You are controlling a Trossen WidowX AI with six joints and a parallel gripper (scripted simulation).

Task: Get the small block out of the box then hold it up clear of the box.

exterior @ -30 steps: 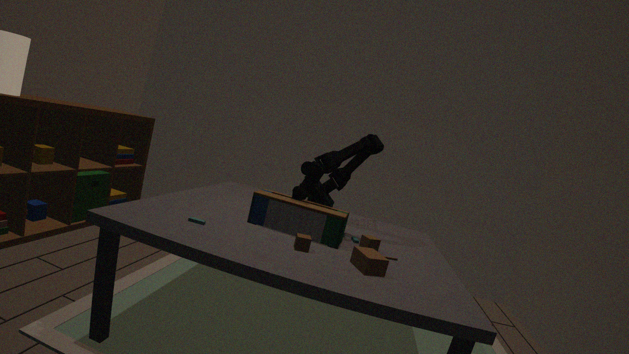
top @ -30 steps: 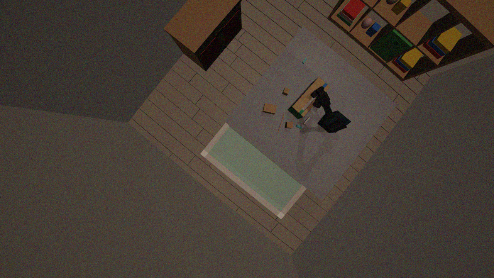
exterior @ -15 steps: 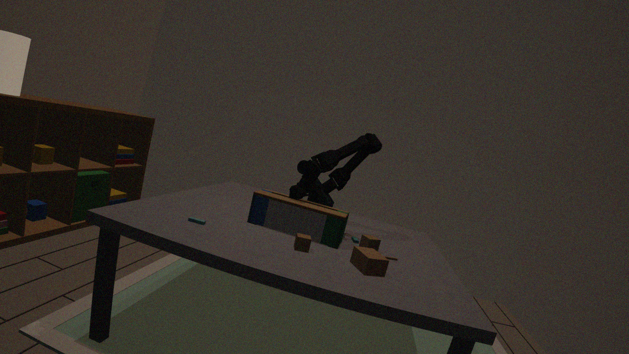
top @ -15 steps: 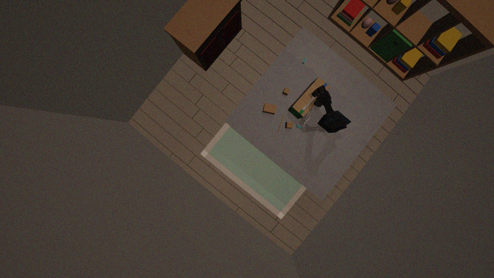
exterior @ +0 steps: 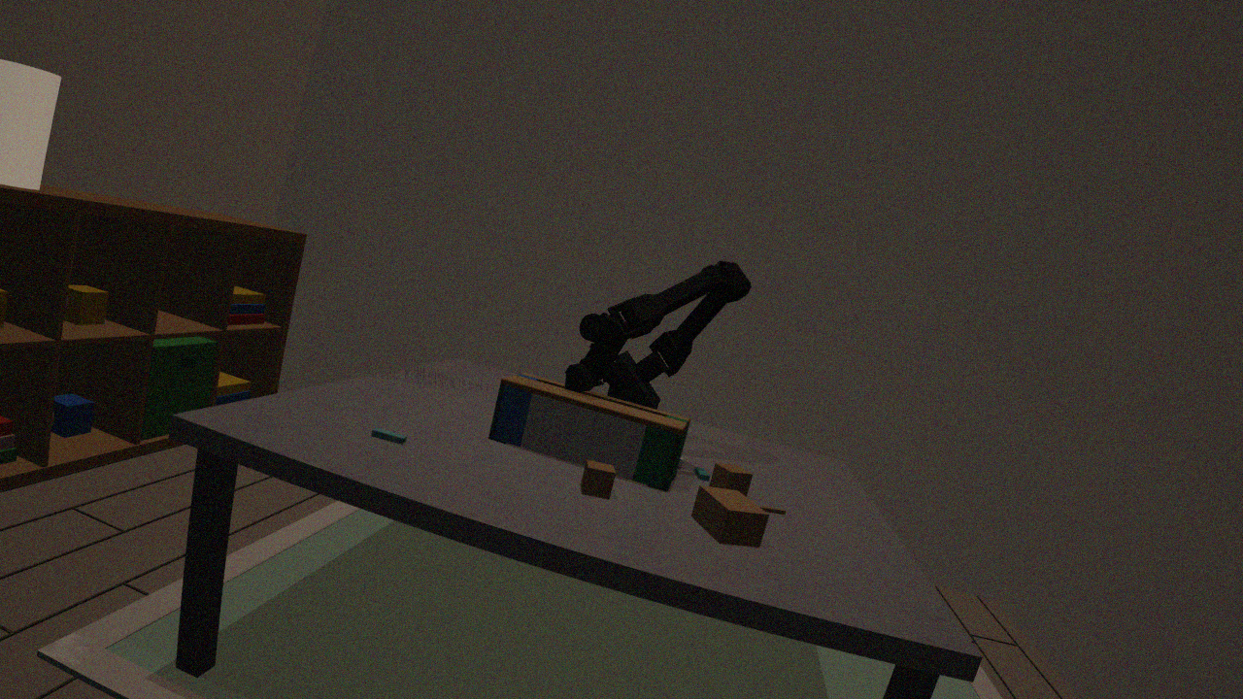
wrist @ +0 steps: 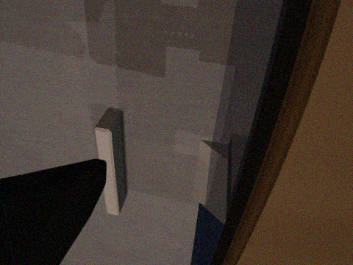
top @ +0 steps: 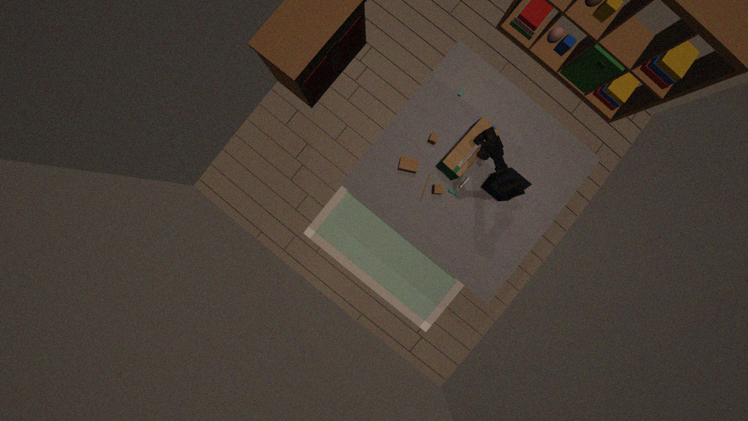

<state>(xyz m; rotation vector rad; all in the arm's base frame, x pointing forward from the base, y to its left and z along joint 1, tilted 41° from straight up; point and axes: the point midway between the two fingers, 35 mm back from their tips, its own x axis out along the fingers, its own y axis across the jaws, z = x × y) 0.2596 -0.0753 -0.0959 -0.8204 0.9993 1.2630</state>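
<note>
Right now the blue block is 50 mm ahead of my gripper tip and 30 mm to the right of it. Round my gripper tip: box: 40 mm ahead, 70 mm to the left, 20 mm below.
</note>
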